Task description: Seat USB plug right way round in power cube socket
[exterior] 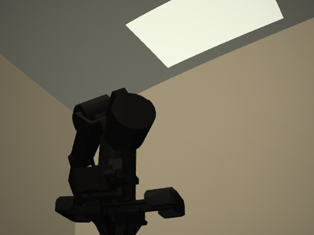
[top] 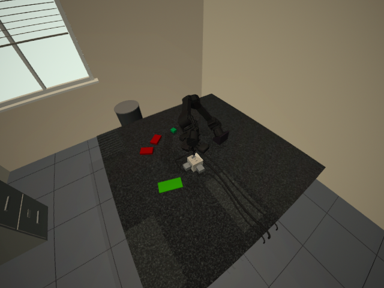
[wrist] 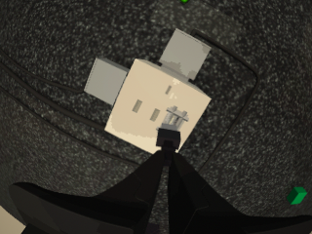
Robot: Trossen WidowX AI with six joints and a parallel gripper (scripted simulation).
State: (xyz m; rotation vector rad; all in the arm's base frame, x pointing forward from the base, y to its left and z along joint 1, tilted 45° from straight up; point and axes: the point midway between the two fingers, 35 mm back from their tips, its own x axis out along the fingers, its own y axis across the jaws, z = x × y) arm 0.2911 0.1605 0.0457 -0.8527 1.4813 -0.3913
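The dark USB plug is 20 mm below my gripper tip. From my gripper tip the other things lie so: green cube (380 mm to the right, 120 mm below, 50 mm behind); green flat pad (210 mm ahead, 130 mm below, 50 mm to the left).
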